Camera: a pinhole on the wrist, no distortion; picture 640 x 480 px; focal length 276.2 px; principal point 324.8 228.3 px. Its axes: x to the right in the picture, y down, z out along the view. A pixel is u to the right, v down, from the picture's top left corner.
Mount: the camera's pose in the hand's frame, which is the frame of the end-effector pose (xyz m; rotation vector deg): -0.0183 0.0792 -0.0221 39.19 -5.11 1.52
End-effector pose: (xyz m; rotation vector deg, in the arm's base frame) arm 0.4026 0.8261 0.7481 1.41 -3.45 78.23
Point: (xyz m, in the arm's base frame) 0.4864 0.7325 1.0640
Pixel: 320.4 280.4
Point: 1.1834 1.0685 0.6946
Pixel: outside the picture
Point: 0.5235 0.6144 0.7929
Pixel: 134.5 64.7
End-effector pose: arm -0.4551 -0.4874 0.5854 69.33 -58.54 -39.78
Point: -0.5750 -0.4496 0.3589
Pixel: 211.3 83.7
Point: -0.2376 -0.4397 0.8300
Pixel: behind the camera
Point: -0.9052 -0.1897 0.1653
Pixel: 48.4 186.8
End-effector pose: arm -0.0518 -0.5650 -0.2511 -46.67 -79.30 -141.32
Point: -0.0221 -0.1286 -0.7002
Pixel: 233.8 64.8
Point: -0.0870 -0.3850 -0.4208
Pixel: 304.7 38.6
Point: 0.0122 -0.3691 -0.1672
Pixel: 383.1 313.4
